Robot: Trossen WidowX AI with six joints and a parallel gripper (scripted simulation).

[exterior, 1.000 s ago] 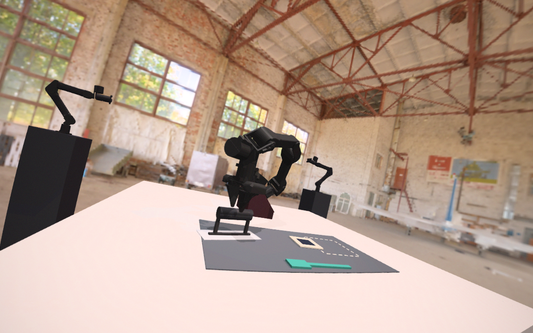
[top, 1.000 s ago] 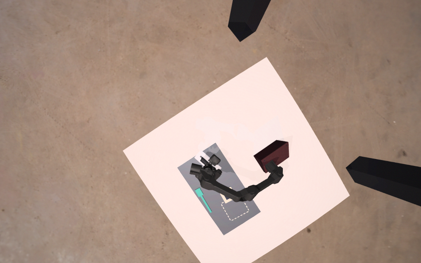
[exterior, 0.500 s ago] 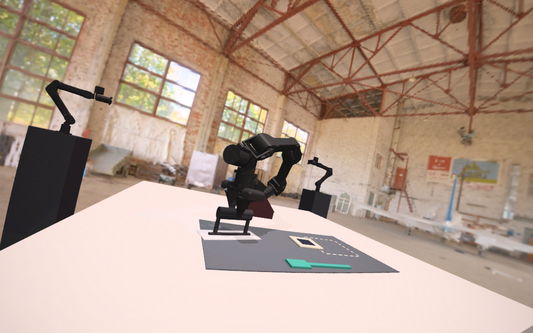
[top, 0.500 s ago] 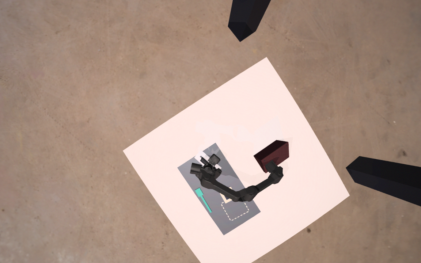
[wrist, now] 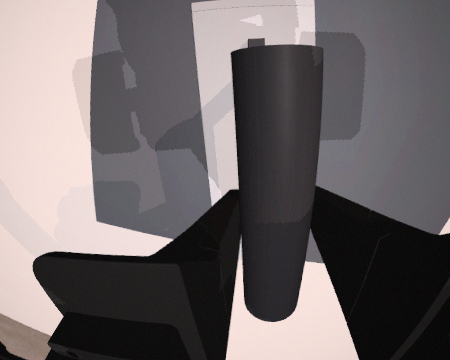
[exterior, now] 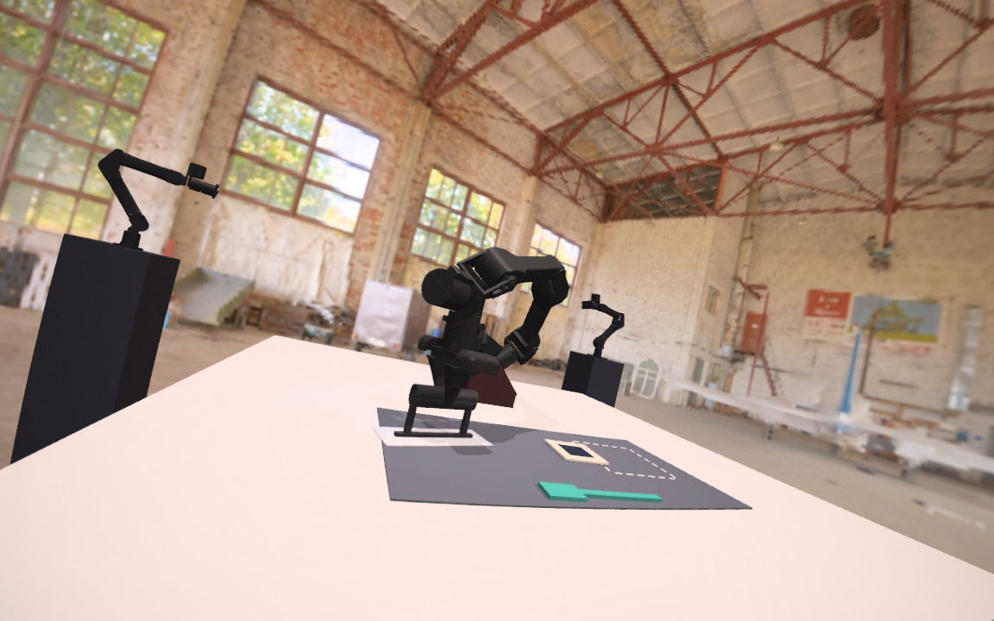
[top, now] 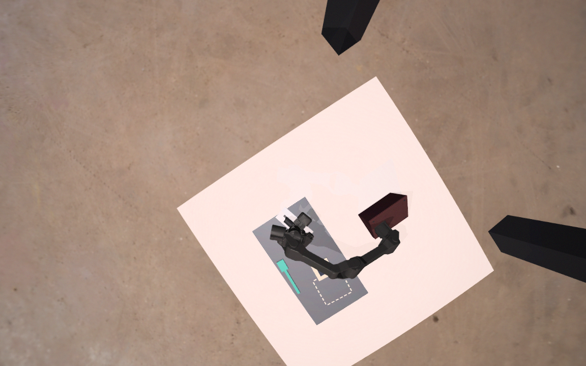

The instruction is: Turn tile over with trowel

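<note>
My gripper tip is 2 cm to the right of the trowel and 3 cm above it. From my gripper tip the other things lie so: cream tile (2 cm ahead, 29 cm to the left, 6 cm below); then teal flat piece (19 cm ahead, 19 cm to the left, 6 cm below); then grey mat (6 cm ahead, 22 cm to the left, 8 cm below).
</note>
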